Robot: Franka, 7 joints.
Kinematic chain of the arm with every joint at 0, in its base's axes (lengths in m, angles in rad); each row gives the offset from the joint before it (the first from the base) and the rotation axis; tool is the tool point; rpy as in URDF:
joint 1: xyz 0 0 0.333 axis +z
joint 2: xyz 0 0 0 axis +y
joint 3: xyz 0 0 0.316 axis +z
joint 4: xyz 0.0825 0 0 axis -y
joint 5: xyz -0.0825 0 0.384 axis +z
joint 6: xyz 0 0 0 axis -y
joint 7: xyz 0.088 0 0 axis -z
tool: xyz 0 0 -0.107 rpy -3.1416 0 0
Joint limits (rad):
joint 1: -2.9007..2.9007
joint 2: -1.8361..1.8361
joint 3: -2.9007..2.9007
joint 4: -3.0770..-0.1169
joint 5: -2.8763..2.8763
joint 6: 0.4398..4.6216
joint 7: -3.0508..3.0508
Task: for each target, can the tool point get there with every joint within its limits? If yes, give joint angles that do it. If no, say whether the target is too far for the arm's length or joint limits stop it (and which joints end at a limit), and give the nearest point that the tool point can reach.
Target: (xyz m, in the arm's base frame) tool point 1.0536 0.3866 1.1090
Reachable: no: too far | nearest point 0.6624 0.2431 0.8209 | short by 0.507 m
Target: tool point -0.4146 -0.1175 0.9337
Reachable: yes | joints -1.8107 0.3809 -1.4546 -0.6630 -0.5567 1.2155 -1.7390
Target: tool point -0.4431 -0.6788 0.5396
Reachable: yes | joints -1.6426 1.1302 -1.3651 -0.8431 1.8446 2.2060 -2.3341
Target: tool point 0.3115 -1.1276 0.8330
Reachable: no: too far | nearest point 0.2101 -0.7604 0.6702 | short by 0.414 m
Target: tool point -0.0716 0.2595 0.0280
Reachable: yes | joints 2.4568 1.1077 -0.7456 -2.5426 -1.4443 4.0681 -1.4068
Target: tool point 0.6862 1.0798 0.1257
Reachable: no: too far | nearest point 0.4542 0.7147 0.1958 | short by 0.438 m
